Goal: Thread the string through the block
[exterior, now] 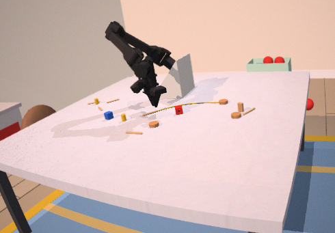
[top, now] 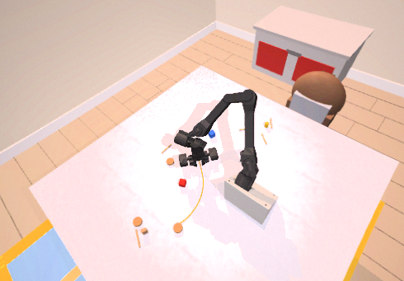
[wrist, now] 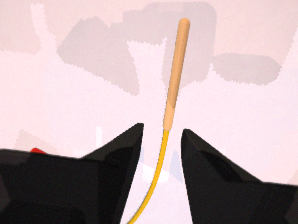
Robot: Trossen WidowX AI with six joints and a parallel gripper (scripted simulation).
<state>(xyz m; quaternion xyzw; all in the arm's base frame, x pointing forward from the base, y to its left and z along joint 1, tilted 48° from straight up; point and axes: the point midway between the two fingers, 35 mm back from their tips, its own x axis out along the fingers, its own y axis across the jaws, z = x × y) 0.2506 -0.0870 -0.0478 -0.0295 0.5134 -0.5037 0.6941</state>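
Now: gripper tip 10 mm short of the thin wooden stick, 10 mm to the left of it and 20 mm above it. From my gripper tip the other things lie so: blue cube: 70 mm ahead, 210 mm to the right, 10 mm below; yellow peg: 100 mm ahead, 110 mm to the right, 10 mm below; red block: 20 mm ahead, 120 mm to the left, 10 mm below.
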